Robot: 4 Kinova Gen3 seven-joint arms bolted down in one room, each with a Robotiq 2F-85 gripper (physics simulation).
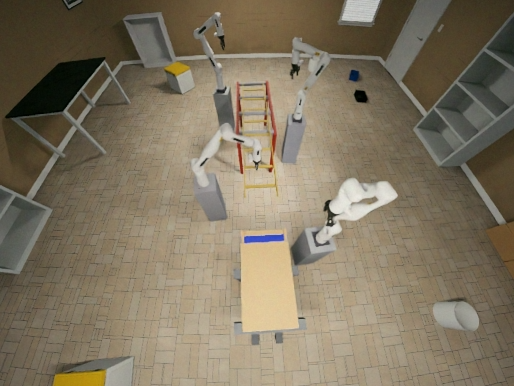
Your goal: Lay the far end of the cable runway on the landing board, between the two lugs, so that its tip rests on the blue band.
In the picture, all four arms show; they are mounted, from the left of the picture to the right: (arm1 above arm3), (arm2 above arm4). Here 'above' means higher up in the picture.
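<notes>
The cable runway, a yellow ladder [261, 187], lies along the red frame; its lower end sticks out past the frame, apart from the landing board [267, 290]. The blue band [264, 239] crosses the board's upper end, between a left lug [242, 234] and a right lug [285, 233]. Arm3's gripper [257, 166] is at a yellow rung near that end; whether it grips the rung is too small to tell. Arm2's gripper [295, 75] looks open, up and right of the frame. Arm1's gripper [223, 46] hangs up and left of it. Arm4's gripper [329, 214] is right of the board, its fingers unclear.
The red frame [240, 155] with grey crossbars stands between the pedestals of arm1 and arm2. Arm3's pedestal [210, 200] is up and left of the board, arm4's pedestal [312, 250] close at its right. A black-topped table [60, 85] is at left, a white bin [452, 315] lower right.
</notes>
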